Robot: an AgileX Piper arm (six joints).
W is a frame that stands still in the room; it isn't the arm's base.
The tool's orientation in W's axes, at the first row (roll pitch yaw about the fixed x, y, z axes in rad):
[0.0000 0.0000 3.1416]
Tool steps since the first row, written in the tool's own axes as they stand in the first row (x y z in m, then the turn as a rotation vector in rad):
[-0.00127 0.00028 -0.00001 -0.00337 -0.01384 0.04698]
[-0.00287 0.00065 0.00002 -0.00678 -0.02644 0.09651]
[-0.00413 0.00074 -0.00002 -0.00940 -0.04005 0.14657]
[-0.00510 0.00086 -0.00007 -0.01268 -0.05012 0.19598]
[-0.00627 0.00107 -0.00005 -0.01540 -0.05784 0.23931]
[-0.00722 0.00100 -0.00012 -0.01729 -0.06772 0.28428]
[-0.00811 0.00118 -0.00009 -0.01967 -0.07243 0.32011]
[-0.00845 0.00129 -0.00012 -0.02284 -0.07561 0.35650]
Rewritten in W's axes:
[0.00127 -0.00028 -0.00001 0.00337 0.01384 0.04698]
[0.00287 -0.00065 0.00002 0.00678 0.02644 0.09651]
[0.00413 -0.00074 -0.00002 0.00940 0.04005 0.14657]
[0.00510 -0.00086 -0.00007 0.01268 0.05012 0.19598]
[0.00627 -0.00107 -0.00005 0.01540 0.05784 0.23931]
[0.00722 -0.00100 -0.00012 0.01729 0.06772 0.28428]
[0.00811 -0.00118 -0.00009 0.01967 0.07243 0.32011]
[0.00845 -0.00129 -0.00012 0.02284 0.07561 0.35650]

